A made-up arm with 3 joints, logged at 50 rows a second.
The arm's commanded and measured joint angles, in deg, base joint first. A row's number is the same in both.
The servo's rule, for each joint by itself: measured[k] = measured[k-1] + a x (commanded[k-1-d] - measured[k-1]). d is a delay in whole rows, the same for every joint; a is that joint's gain. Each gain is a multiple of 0.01, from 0.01 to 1. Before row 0 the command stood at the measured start. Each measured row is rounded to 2 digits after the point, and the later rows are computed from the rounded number. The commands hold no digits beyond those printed.
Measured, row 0:
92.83 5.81 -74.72
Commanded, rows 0 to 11:
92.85 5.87 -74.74
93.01 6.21 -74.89
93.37 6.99 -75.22
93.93 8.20 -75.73
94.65 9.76 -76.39
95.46 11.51 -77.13
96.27 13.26 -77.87
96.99 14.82 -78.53
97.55 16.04 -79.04
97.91 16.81 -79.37
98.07 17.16 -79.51
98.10 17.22 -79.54
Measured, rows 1 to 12:
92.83 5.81 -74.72
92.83 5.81 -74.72
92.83 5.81 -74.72
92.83 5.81 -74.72
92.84 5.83 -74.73
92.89 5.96 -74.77
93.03 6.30 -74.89
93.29 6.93 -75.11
93.68 7.86 -75.44
94.20 9.06 -75.88
94.80 10.45 -76.40
95.44 11.89 -76.95
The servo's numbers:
d 4
a 0.29 0.33 0.26

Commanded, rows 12 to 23:
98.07 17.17 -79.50
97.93 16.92 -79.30
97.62 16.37 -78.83
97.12 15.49 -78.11
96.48 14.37 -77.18
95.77 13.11 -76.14
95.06 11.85 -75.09
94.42 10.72 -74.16
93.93 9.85 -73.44
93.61 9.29 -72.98
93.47 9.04 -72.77
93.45 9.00 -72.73
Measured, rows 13 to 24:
96.05 13.26 -77.49
96.59 14.43 -77.98
97.02 15.33 -78.38
97.33 15.95 -78.68
97.54 16.35 -78.89
97.65 16.54 -79.00
97.64 16.48 -78.96
97.49 16.15 -78.74
97.20 15.56 -78.33
96.79 14.75 -77.76
96.29 13.79 -77.07
95.75 12.78 -76.31

